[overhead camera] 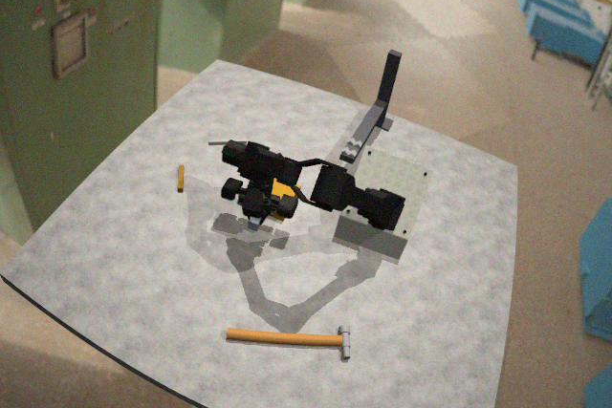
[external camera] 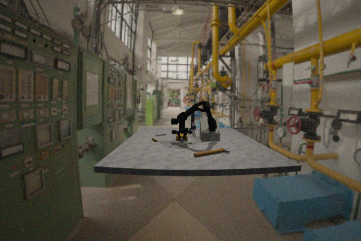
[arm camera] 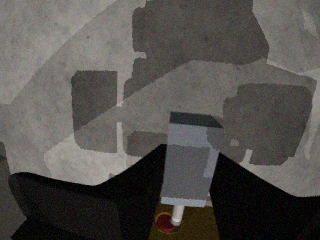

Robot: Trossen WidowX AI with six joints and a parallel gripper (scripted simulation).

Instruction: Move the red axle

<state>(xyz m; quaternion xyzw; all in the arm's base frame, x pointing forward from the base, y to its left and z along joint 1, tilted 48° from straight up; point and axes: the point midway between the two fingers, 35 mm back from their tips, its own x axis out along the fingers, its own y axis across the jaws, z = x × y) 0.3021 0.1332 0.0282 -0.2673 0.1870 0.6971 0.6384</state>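
Right now the block is 2 cm to the right of my gripper tip and 1 cm above it. The rest, counted from my gripper tip: beam 11 cm to the right, 1 cm above; then short orange stick 27 cm ahead, 4 cm to the right, 1 cm below.
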